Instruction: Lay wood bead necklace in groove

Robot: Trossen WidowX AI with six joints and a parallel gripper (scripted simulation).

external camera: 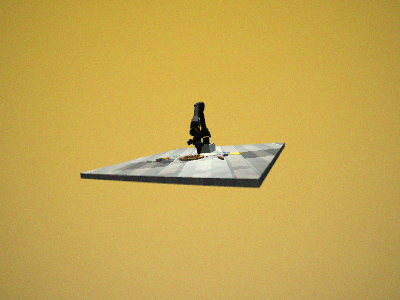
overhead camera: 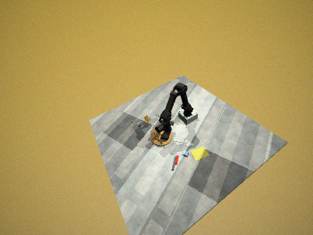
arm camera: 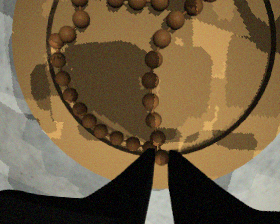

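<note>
My gripper tip is 5 cm short of the round bead board, 4 cm to the left of it and 1 cm above it. The rest, counted from my gripper tip: thin grey stick 7 cm behind, 9 cm to the left, 2 cm below; then red-handled tool 5 cm ahead, 23 cm to the left, 2 cm below; then small blue block 5 cm behind, 21 cm to the left, 1 cm below.
</note>
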